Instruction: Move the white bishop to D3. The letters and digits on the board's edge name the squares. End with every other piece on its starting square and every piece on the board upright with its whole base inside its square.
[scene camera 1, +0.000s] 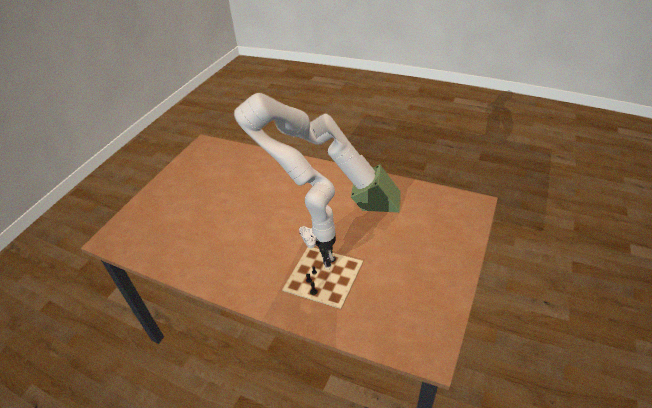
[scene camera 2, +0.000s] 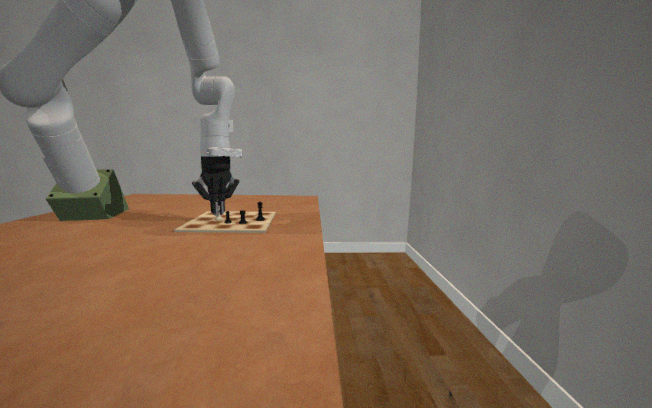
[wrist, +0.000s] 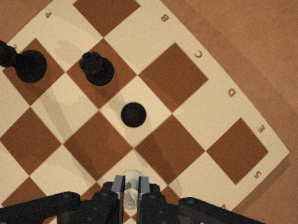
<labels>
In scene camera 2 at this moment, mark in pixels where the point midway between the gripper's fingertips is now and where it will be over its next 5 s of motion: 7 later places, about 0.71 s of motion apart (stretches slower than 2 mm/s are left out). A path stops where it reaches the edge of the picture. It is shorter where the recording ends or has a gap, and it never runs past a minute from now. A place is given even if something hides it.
The gripper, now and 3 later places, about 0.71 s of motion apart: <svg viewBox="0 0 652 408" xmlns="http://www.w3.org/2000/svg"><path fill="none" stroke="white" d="M218 214L215 205L216 181L215 175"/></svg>
</labels>
